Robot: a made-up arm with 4 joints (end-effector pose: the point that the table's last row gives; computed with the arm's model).
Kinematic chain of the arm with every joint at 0, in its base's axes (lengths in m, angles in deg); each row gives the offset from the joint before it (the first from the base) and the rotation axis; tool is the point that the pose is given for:
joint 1: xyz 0 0 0.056 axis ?
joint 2: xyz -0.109 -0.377 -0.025 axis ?
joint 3: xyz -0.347 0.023 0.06 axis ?
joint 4: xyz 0 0.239 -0.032 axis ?
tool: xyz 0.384 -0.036 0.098
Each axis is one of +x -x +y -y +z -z.
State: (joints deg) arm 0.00 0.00 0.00 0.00
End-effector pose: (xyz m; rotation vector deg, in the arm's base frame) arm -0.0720 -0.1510 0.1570 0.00 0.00 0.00
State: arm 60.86 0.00 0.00 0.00
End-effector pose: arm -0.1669 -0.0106 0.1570 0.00 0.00 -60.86
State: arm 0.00 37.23 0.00 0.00
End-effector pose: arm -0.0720 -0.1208 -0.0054 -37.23 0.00 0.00
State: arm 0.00 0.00 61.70 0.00
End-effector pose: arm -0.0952 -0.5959 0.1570 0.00 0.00 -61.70
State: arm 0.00 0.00 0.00 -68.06
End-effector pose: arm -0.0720 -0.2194 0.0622 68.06 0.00 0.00
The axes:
joint 1: -z
joint 2: -x
joint 3: -z
joint 4: -x

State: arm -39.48 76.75 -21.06 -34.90
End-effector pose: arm 0.0231 -0.2684 -0.2449 -46.39 2.88 49.46
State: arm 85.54 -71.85 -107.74 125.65
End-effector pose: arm -0.3571 0.8713 0.3021 -112.09 -61.50 -67.94
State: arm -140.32 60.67 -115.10 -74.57
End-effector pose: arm 0.7023 -0.3142 -0.2328 119.10 -54.52 -102.05
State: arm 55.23 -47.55 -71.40 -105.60
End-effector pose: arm -0.3214 0.3609 0.3305 120.27 -16.68 52.78
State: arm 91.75 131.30 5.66 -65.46
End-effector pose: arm -0.4267 0.0736 -0.0824 -55.11 47.45 -79.64
